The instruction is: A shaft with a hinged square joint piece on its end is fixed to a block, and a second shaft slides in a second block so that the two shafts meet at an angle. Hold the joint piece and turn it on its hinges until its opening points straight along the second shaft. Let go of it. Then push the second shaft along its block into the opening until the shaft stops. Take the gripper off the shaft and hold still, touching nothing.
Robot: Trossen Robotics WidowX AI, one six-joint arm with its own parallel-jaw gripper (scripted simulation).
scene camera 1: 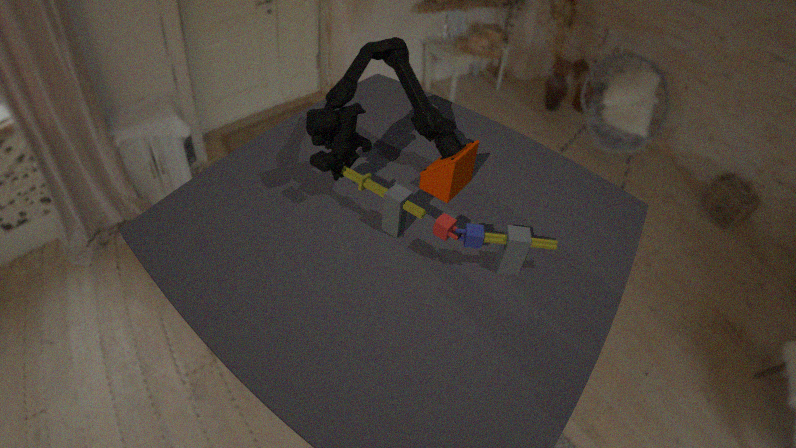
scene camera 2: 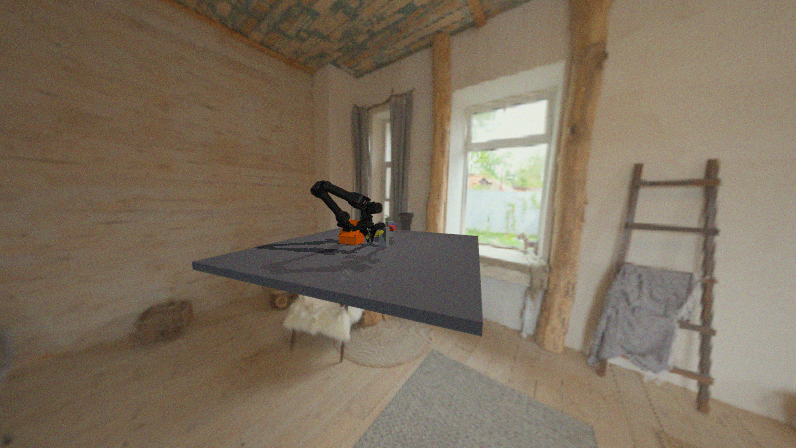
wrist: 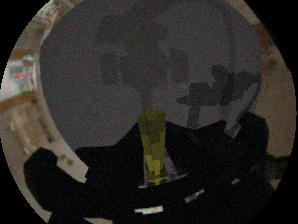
Observation:
In view: my gripper [scene camera 1: 338, 178].
My gripper shows as well in the wrist view [wrist: 148, 121].

